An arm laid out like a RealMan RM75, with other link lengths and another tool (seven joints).
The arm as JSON. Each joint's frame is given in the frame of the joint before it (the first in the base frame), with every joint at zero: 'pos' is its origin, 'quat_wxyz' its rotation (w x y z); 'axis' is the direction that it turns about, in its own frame. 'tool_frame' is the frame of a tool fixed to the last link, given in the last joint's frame.
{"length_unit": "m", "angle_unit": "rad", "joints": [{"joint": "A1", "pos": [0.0, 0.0, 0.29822], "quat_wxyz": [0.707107, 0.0, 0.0, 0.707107], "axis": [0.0, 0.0, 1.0]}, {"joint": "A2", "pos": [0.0, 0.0, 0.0], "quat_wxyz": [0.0, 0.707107, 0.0, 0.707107], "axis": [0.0, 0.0, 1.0]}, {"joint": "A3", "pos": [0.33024, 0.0, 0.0], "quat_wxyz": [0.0, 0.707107, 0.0, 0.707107], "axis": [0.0, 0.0, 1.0]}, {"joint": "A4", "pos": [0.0, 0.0, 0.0], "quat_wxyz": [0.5, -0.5, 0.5, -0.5], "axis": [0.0, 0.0, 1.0]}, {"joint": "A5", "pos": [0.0, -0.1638, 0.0], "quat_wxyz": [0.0, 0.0, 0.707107, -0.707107], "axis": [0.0, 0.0, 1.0]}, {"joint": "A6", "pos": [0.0, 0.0, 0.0], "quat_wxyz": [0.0, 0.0, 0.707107, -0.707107], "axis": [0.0, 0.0, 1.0]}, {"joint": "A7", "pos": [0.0, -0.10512, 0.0], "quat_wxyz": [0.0, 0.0, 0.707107, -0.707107], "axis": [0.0, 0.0, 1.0]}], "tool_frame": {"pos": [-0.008, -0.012, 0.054], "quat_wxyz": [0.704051, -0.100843, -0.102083, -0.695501]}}
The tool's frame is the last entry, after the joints.
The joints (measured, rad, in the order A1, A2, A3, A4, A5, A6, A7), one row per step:
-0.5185 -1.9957 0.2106 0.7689 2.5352 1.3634 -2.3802
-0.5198 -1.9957 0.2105 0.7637 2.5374 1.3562 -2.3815
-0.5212 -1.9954 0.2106 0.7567 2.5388 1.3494 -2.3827
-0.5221 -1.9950 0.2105 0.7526 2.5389 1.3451 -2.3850
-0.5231 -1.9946 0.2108 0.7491 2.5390 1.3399 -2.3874
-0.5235 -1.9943 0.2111 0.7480 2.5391 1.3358 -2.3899
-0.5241 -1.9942 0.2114 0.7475 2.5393 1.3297 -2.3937
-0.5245 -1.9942 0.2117 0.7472 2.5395 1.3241 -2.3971
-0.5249 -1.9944 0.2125 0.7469 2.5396 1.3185 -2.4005
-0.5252 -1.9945 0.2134 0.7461 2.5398 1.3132 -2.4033
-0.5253 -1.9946 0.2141 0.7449 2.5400 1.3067 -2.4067
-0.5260 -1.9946 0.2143 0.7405 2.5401 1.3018 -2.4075
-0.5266 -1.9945 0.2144 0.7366 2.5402 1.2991 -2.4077
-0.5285 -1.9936 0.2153 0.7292 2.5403 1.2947 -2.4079
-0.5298 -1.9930 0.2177 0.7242 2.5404 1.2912 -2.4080
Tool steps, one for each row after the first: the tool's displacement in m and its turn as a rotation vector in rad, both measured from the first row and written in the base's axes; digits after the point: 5 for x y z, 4 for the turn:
-0.00054 0.00054 -0.00072 0.0006 0.0009 0.0041
-0.00092 0.00108 -0.00168 0.0004 0.0000 0.0079
-0.00114 0.00154 -0.00202 0.0015 -0.0015 0.0113
-0.00142 0.00216 -0.00221 0.0032 -0.0019 0.0147
-0.00181 0.00260 -0.00199 0.0056 -0.0012 0.0179
-0.00235 0.00328 -0.00159 0.0096 0.0003 0.0225
-0.00289 0.00385 -0.00123 0.0134 0.0019 0.0268
-0.00336 0.00440 -0.00101 0.0167 0.0034 0.0309
-0.00383 0.00486 -0.00090 0.0193 0.0049 0.0345
-0.00453 0.00530 -0.00075 0.0228 0.0064 0.0395
-0.00478 0.00564 -0.00136 0.0235 0.0057 0.0420
-0.00484 0.00582 -0.00199 0.0230 0.0044 0.0433
-0.00468 0.00649 -0.00293 0.0214 0.0025 0.0443
-0.00453 0.00698 -0.00371 0.0192 0.0025 0.0444

